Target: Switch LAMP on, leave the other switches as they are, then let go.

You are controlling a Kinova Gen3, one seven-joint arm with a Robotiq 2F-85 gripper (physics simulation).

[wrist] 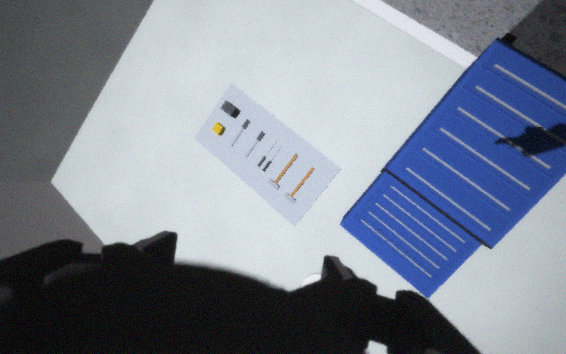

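My gripper (249, 260) is open, its two dark fingertips wide apart at the bottom of the wrist view, with no object between them. The LAMP switch and the other switches do not show in the wrist view. The gripper's dark body hides the bottom of the view. A small part of a white rounded thing (312, 279) shows just left of the right fingertip; I cannot tell what it is.
A light panel (310, 200) with hammers, screwdrivers, a yellow block (218, 129) and a dark block (230, 109) is at the middle of a large pale surface (165, 85). A blue cabinet (435, 160) with pale handle strips stands at the right, with a dark shadow across it.
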